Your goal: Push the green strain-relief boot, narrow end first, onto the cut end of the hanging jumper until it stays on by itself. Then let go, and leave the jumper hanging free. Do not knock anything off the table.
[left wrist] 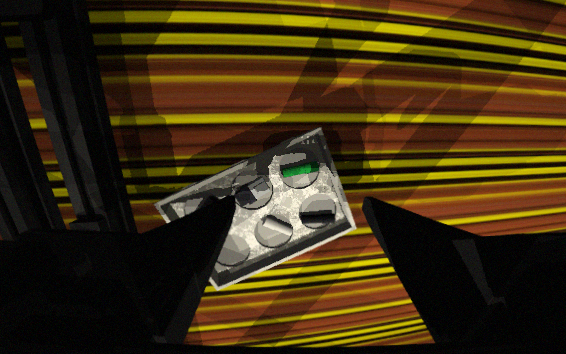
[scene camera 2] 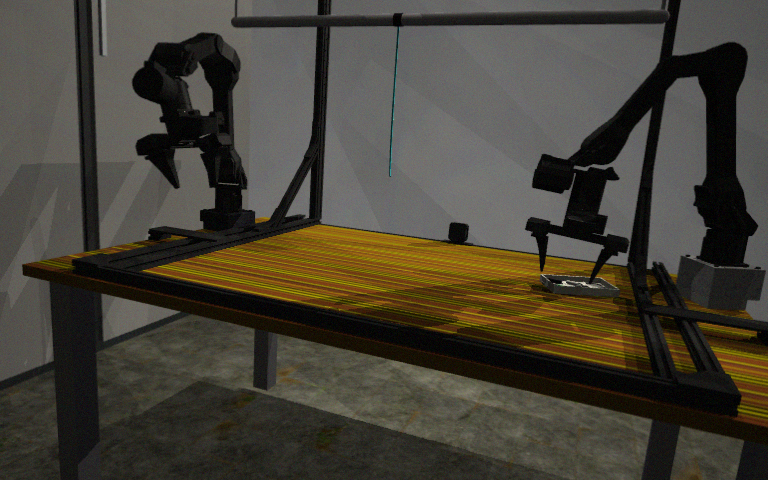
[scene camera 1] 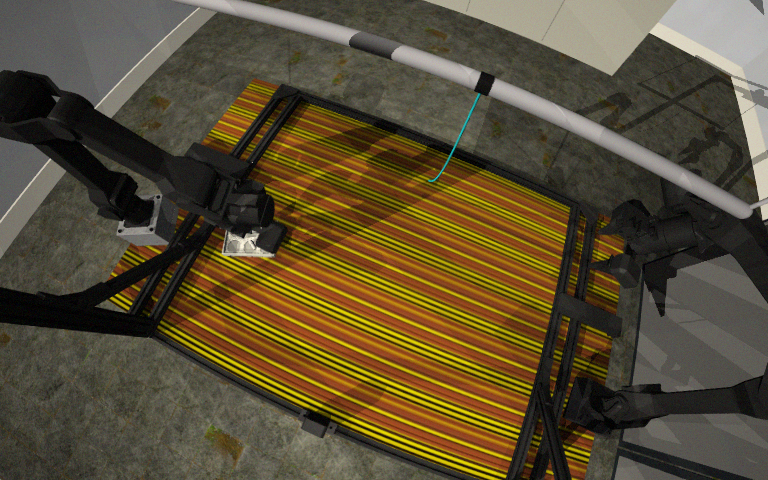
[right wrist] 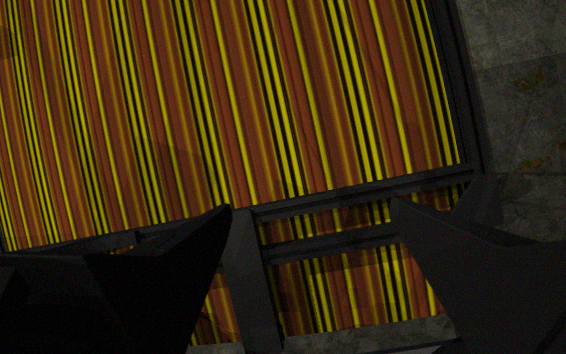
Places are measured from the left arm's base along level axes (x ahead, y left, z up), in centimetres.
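Pixels of known places: left gripper, between the fingertips: [left wrist: 299, 202] [scene camera 2: 565, 277] [scene camera 1: 261, 235]; right gripper, between the fingertips: [scene camera 2: 197, 186] [scene camera 1: 594, 248] [right wrist: 309, 208]; left arm's base, origin of its link: [scene camera 2: 721, 262] [scene camera 1: 139, 214]; right arm's base, origin of its link: [scene camera 2: 228, 210] [scene camera 1: 599, 407].
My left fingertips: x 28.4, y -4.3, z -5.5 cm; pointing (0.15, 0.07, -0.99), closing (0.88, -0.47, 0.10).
Ahead of a thing's pixels: the offset from my left fingertips to its top centre. "*": to the spot under its first point.
The green boot {dx +1.2, dy +1.6, dz -1.1 cm} [left wrist: 299, 170] lies on its side in a round recess at a corner of the white tray {dx -2.9, dy -0.1, dz -0.7 cm} [scene camera 1: 249, 255] [scene camera 2: 583, 292] [left wrist: 286, 258]. Which end is narrow is unclear. My left gripper [scene camera 2: 566, 276] [left wrist: 299, 202] is open, pointing down, low over the tray; in the left wrist view one finger overlaps the tray and the boot appears between and beyond the tips. The cyan jumper {* dx +36.0, dy -1.2, dz +37.7 cm} [scene camera 1: 465, 127] [scene camera 2: 393, 101] hangs down, its lower end bare and above the table. My right gripper [scene camera 1: 598, 247] [scene camera 2: 195, 186] [right wrist: 309, 208] is open and empty, far from tray and jumper.
Other tray recesses hold a black-and-grey piece {dx -2.8, dy +1.9, dz -1.0 cm} [left wrist: 252, 192], a pale piece {dx -2.5, dy -1.7, dz -1.1 cm} [left wrist: 277, 226] and a black piece {dx +0.7, dy -2.8, dz -1.1 cm} [left wrist: 318, 216]. A grey rail [scene camera 1: 436, 62] [scene camera 2: 509, 18] carries the jumper at a black clamp {dx +36.0, dy -1.1, dz +45.9 cm} [scene camera 1: 484, 83] [scene camera 2: 397, 19]. Dark frame bars [scene camera 1: 560, 266] border the striped table.
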